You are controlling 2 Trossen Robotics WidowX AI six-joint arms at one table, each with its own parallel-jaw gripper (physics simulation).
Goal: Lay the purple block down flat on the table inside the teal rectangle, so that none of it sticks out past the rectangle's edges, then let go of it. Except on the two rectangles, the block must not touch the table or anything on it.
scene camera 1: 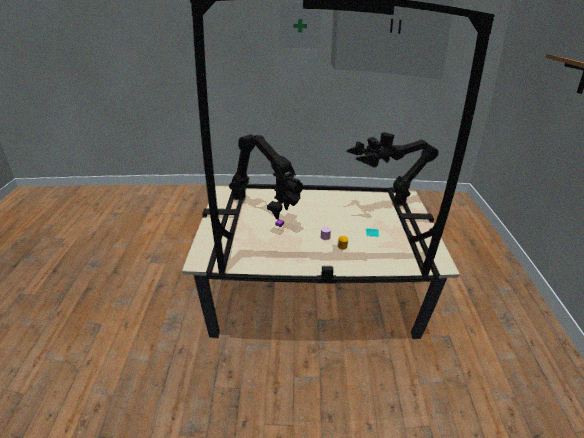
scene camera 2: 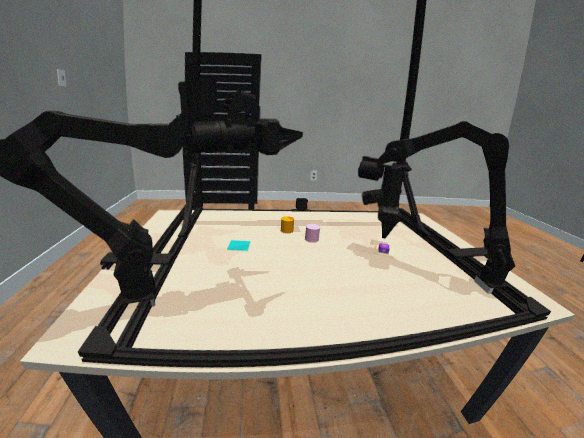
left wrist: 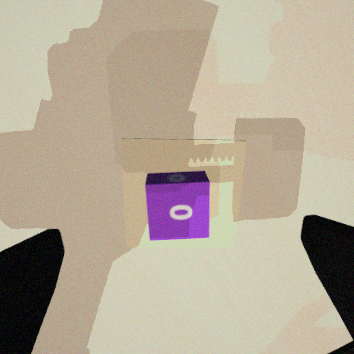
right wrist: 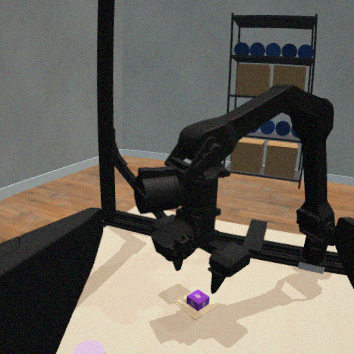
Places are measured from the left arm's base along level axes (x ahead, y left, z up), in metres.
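Pixels of known places: left gripper, fingertip midpoint: (scene camera 1: 281, 214) (scene camera 2: 383, 232) (left wrist: 183, 235) (right wrist: 194, 280); right gripper, fingertip midpoint: (scene camera 1: 351, 154) (scene camera 2: 291, 133) (right wrist: 222, 225); left arm's base at its link origin: (scene camera 1: 238, 197) (scene camera 2: 491, 280) (right wrist: 312, 257); right arm's base at its link origin: (scene camera 1: 399, 202) (scene camera 2: 138, 292).
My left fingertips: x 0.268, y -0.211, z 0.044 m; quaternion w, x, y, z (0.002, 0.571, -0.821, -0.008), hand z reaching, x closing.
Ahead of a thing's pixels: the offset from my left fingertips to its middle. "spot": to the spot under its first point.
The purple block @[0.011 m back, 0.005 m left, 0.053 m down] (scene camera 1: 280, 222) (scene camera 2: 383, 248) (left wrist: 177, 207) (right wrist: 198, 299) is a small cube marked with a white 0. It lies flat on a pale rectangle @[spot: 0.048 m back, 0.013 m right, 0.062 m down] (left wrist: 225, 236) (right wrist: 187, 310) on the table. My left gripper (scene camera 1: 281, 210) (scene camera 2: 387, 229) (left wrist: 183, 235) (right wrist: 194, 280) hangs a little above the block, pointing down, open and empty, with its fingers clear of the block. The teal rectangle @[spot: 0.446 m ahead, 0.004 m right, 0.062 m down] (scene camera 1: 372, 232) (scene camera 2: 238, 245) lies bare far across the table. My right gripper (scene camera 1: 355, 155) (scene camera 2: 296, 136) is open and empty, held high above the table.
A lilac cylinder @[0.215 m ahead, 0.068 m right, 0.040 m down] (scene camera 1: 325, 233) (scene camera 2: 312, 233) (right wrist: 89, 348) and an orange cylinder @[0.296 m ahead, 0.130 m right, 0.041 m down] (scene camera 1: 342, 242) (scene camera 2: 287, 224) stand between the block and the teal rectangle. A black frame (scene camera 1: 203, 109) and rails (scene camera 2: 290, 354) surround the table top. A shelf rack (right wrist: 231, 70) stands behind.
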